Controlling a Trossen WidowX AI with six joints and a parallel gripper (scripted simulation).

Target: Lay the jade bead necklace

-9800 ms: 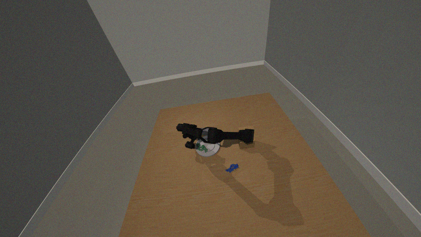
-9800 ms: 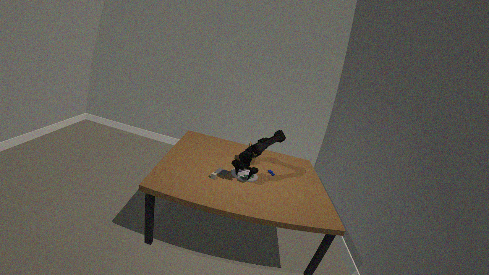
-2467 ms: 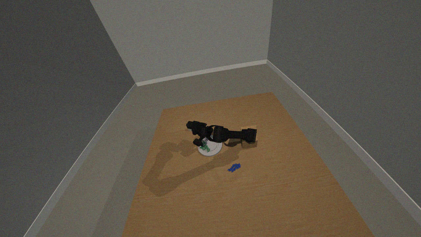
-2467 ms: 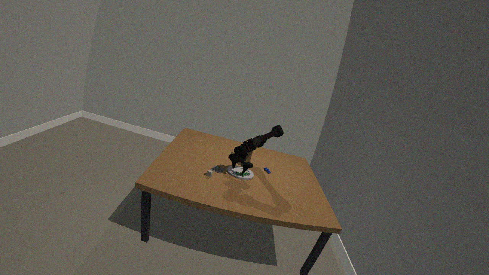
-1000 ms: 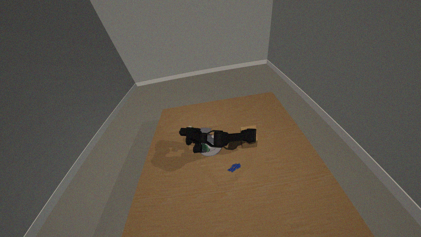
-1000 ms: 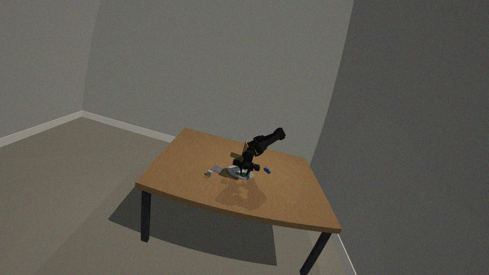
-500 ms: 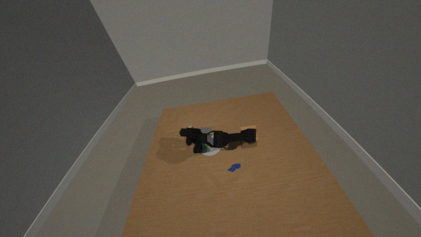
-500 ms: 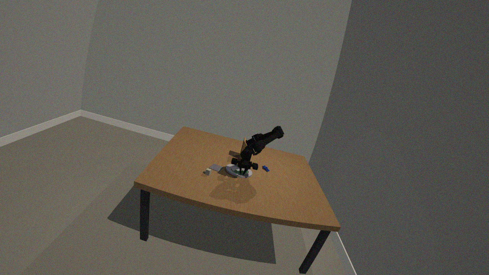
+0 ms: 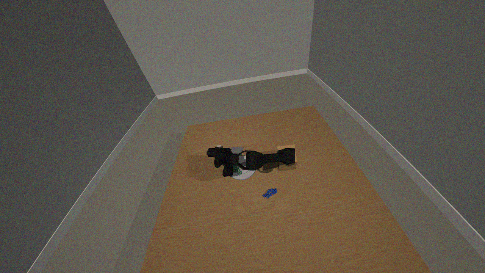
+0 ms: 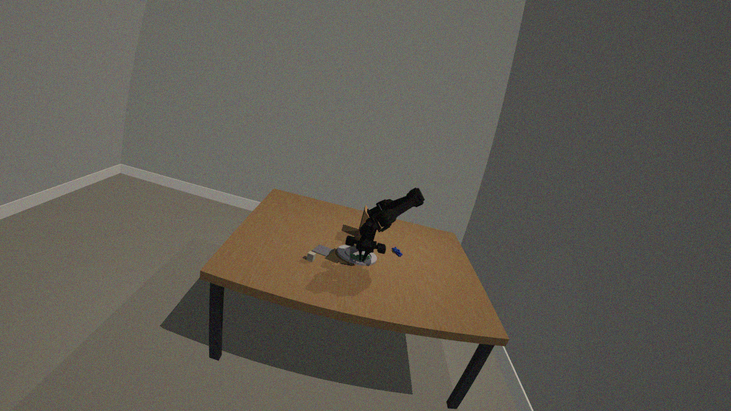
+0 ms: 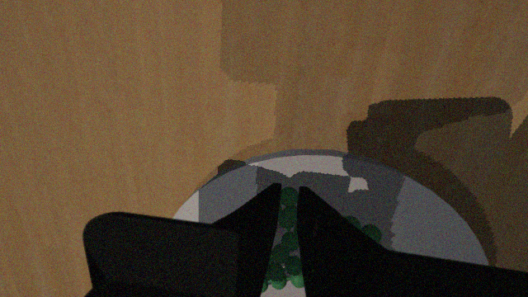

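Now: the round bead board 80 mm behind my gripper tip, 20 mm to the right of it and 10 mm below it. The rest, counted from my gripper tip: pale block (230 mm to the right, 100 mm ahead); then flat grey plate (190 mm to the right, 30 mm behind, 10 mm below).
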